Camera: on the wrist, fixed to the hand. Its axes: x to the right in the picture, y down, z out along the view.
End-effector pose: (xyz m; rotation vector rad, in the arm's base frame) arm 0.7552 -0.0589 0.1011 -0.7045 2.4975 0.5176
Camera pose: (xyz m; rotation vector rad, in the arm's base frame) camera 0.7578 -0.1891 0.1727 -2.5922 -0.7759 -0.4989
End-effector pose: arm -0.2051 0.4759 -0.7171 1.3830 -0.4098 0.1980
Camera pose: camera -0.1448 0.5745 -0.8105 0.4045 1.7656 -2.2477
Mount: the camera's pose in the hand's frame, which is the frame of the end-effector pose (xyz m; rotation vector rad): 0.0083 -0.0892 -0.1186 0.2082 0.0754 3.1322
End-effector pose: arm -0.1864 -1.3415 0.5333 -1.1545 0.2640 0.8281
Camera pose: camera -0.0926 -1.4565 0.5421 -0.4173 -1.4804 -1.8896
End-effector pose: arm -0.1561 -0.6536 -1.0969 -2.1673 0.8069 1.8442
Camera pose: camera -0.0084 -0.6373 -1.0978 -0.6121 -1.8051 -0.1321
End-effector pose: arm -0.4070 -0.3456 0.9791 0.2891 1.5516 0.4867
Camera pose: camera -0.5147 -0.4344 0.9280 -1.9937 0.2658 -1.7338
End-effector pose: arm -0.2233 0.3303 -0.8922 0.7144 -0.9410 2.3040
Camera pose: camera -0.2023 0.4749 -0.9192 0.7360 0.4230 -0.6337
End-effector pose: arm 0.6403 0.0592 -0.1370 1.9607 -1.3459 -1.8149
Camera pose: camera 0.7852 0.0531 -0.1697 -1.0030 -1.6203 0.2809
